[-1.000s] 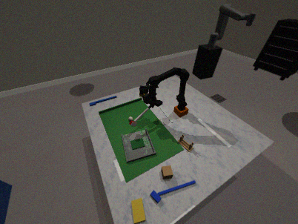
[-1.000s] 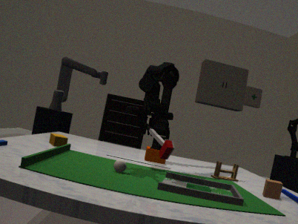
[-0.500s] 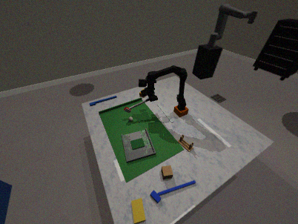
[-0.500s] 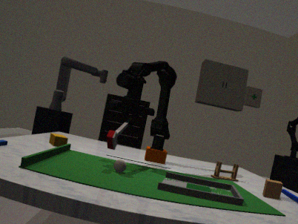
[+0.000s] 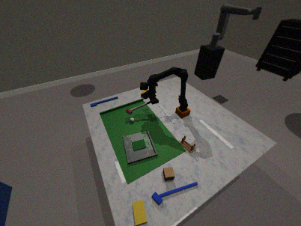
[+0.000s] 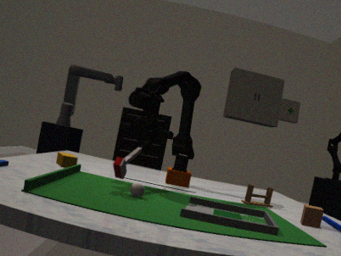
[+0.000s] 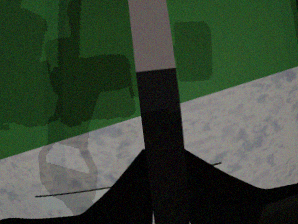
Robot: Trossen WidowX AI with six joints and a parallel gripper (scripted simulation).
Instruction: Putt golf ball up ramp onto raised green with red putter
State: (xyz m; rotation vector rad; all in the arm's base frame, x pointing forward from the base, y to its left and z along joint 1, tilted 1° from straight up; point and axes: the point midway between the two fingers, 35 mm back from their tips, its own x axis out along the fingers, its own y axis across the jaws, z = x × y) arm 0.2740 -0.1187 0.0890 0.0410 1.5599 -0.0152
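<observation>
Now: the red putter 120 mm ahead of my gripper tip. From my gripper tip the other things lie so: low green wall 260 mm ahead, 180 mm to the right, 100 mm below; grey raised frame 340 mm to the left, 230 mm ahead, 110 mm below; white golf ball 220 mm ahead, 90 mm below, 50 mm to the left.
</observation>
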